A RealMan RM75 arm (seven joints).
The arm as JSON. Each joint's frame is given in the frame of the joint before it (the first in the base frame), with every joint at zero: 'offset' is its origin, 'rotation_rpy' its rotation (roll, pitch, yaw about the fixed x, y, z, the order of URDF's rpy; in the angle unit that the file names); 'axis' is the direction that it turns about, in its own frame. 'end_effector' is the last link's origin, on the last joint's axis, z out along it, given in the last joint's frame.
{
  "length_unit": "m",
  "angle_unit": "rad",
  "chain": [
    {
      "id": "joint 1",
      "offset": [
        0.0,
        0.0,
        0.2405
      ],
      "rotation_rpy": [
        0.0,
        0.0,
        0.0
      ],
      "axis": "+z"
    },
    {
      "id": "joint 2",
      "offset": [
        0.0,
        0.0,
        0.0
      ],
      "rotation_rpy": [
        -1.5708,
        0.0,
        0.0
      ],
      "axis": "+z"
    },
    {
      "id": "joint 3",
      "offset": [
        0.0,
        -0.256,
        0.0
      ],
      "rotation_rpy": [
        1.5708,
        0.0,
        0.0
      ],
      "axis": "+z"
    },
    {
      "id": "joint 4",
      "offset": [
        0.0,
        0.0,
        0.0
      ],
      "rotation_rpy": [
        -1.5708,
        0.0,
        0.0
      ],
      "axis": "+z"
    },
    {
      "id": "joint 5",
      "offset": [
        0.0,
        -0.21,
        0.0
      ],
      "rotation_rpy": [
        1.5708,
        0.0,
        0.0
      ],
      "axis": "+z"
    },
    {
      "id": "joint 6",
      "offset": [
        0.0,
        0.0,
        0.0
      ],
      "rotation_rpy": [
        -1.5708,
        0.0,
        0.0
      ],
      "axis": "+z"
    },
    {
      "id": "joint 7",
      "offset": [
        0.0,
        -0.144,
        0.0
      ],
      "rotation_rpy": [
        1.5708,
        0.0,
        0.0
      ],
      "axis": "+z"
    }
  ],
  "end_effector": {
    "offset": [
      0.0,
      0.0,
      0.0
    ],
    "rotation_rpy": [
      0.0,
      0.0,
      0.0
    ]
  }
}
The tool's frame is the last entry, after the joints.
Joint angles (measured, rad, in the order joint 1, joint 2, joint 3, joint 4, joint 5, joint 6, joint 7), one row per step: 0.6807, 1.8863, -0.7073, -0.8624, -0.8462, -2.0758, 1.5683; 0.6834, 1.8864, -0.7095, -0.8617, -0.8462, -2.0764, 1.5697; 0.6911, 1.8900, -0.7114, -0.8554, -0.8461, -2.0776, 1.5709; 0.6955, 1.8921, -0.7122, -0.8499, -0.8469, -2.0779, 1.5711; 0.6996, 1.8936, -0.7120, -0.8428, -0.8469, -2.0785, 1.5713; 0.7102, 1.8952, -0.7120, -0.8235, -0.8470, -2.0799, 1.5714; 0.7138, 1.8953, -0.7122, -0.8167, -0.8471, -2.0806, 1.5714; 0.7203, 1.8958, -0.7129, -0.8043, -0.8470, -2.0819, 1.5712; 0.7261, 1.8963, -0.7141, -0.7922, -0.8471, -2.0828, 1.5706; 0.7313, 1.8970, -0.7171, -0.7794, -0.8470, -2.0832, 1.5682
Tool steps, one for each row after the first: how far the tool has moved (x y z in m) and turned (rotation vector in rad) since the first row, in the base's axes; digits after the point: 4 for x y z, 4 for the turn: -0.0009, 0.0003, -0.0005, -0.0036, -0.0013, 0.0033; -0.0028, 0.0014, -0.0023, -0.0125, 0.0027, 0.0087; -0.0037, 0.0023, -0.0036, -0.0184, 0.0055, 0.0099; -0.0041, 0.0032, -0.0045, -0.0241, 0.0098, 0.0101; -0.0052, 0.0056, -0.0065, -0.0378, 0.0191, 0.0101; -0.0055, 0.0064, -0.0071, -0.0426, 0.0217, 0.0101; -0.0061, 0.0079, -0.0083, -0.0514, 0.0268, 0.0105; -0.0066, 0.0093, -0.0097, -0.0600, 0.0314, 0.0101; -0.0070, 0.0107, -0.0114, -0.0686, 0.0359, 0.0090
